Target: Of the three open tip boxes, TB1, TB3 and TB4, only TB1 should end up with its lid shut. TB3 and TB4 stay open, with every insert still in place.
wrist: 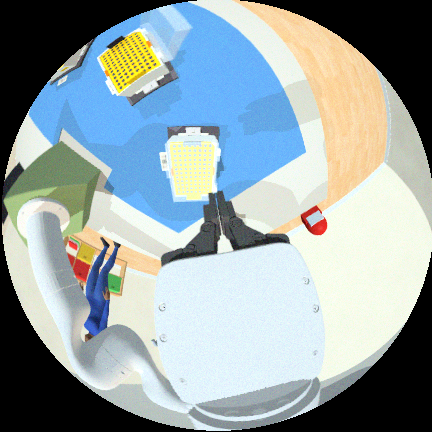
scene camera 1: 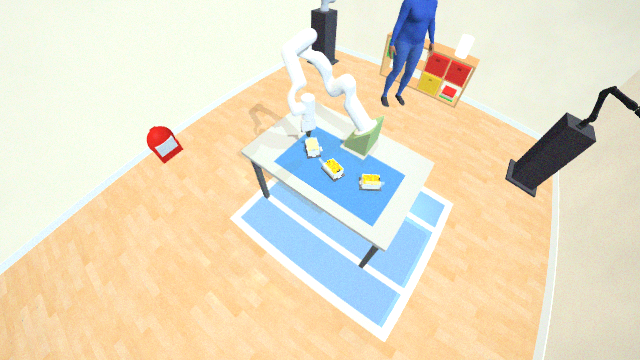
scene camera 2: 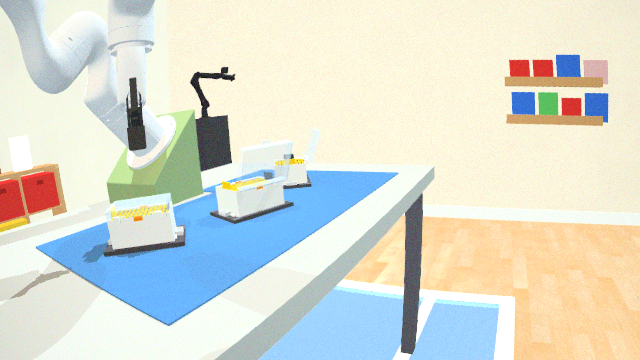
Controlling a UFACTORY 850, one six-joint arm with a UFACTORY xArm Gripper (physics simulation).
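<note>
The tip box [scene camera 1: 313, 149] [scene camera 2: 142, 234] nearest the camera in scene camera 2 has its clear lid [scene camera 2: 162, 201] [wrist: 192, 167] down over the yellow insert; whether it is fully latched I cannot tell. The middle tip box [scene camera 1: 333, 170] [scene camera 2: 252, 200] [wrist: 131, 62] has its clear lid [scene camera 2: 265, 156] [wrist: 167, 32] standing open and its yellow insert in place. The far tip box [scene camera 1: 370, 183] [scene camera 2: 292, 175] [wrist: 72, 62] has a raised lid [scene camera 2: 313, 144] and a yellow insert. No box labels are readable. My gripper [scene camera 1: 309, 134] [scene camera 2: 136, 148] [wrist: 216, 200] is shut and empty, above the lidded box near one end.
The boxes stand on dark bases on a blue mat [scene camera 1: 350, 200] [scene camera 2: 170, 300] [wrist: 260, 70] on the table [scene camera 1: 400, 220] [scene camera 2: 320, 280]. The green arm mount [scene camera 1: 367, 140] [scene camera 2: 185, 160] [wrist: 50, 175] stands beside the mat. A person in blue [scene camera 1: 412, 30] [wrist: 98, 295] stands beyond the table.
</note>
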